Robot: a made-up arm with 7 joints. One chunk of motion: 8 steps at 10 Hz.
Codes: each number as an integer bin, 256 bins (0 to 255) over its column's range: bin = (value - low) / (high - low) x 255, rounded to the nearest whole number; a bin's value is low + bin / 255 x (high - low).
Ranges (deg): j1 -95..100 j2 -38..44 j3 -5..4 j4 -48..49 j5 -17..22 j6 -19..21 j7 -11..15
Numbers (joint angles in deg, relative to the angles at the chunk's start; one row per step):
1: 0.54 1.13 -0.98 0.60 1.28 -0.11 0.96
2: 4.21 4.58 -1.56 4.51 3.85 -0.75 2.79
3: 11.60 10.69 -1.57 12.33 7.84 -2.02 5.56
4: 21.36 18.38 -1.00 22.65 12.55 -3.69 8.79
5: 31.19 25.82 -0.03 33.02 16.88 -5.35 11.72
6: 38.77 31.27 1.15 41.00 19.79 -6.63 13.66
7: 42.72 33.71 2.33 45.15 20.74 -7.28 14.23
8: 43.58 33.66 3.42 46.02 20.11 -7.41 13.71
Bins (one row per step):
1: 125 122 114 128 120 120 117
2: 130 132 97 138 136 116 135
3: 139 151 97 159 162 108 162
4: 152 175 113 186 193 98 194
5: 165 198 141 213 222 87 223
6: 175 215 174 234 241 79 242
7: 180 223 208 245 247 75 247
8: 181 223 239 247 243 74 242

